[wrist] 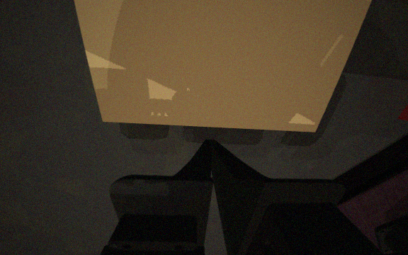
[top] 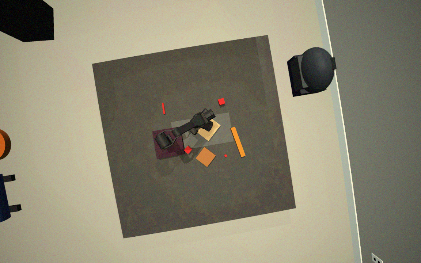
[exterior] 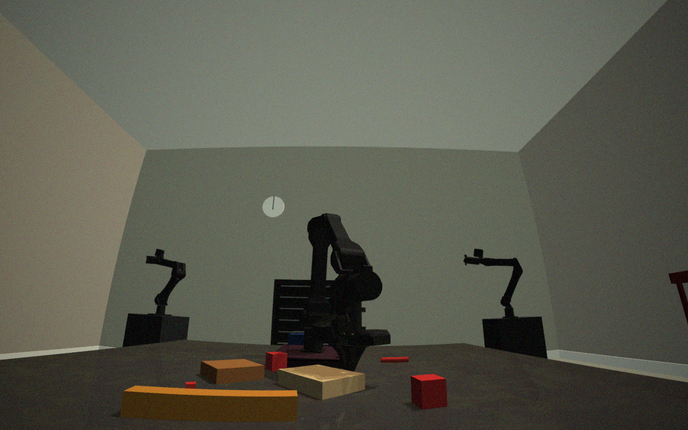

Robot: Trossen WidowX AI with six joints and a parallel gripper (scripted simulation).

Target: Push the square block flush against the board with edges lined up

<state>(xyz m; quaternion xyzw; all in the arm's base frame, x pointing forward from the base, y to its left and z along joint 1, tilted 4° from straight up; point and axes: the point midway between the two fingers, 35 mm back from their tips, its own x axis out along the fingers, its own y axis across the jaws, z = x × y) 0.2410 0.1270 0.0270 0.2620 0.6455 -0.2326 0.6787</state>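
Right now my gripper tip is 30 mm short of the square block, 250 mm to the left of it and 10 mm below it. The rest, counted from my gripper tip: thin red stick 260 mm behind, 110 mm to the left; then tiny red piece 170 mm ahead, 250 mm to the right; then tan board 60 mm ahead, 50 mm to the right, 10 mm above.
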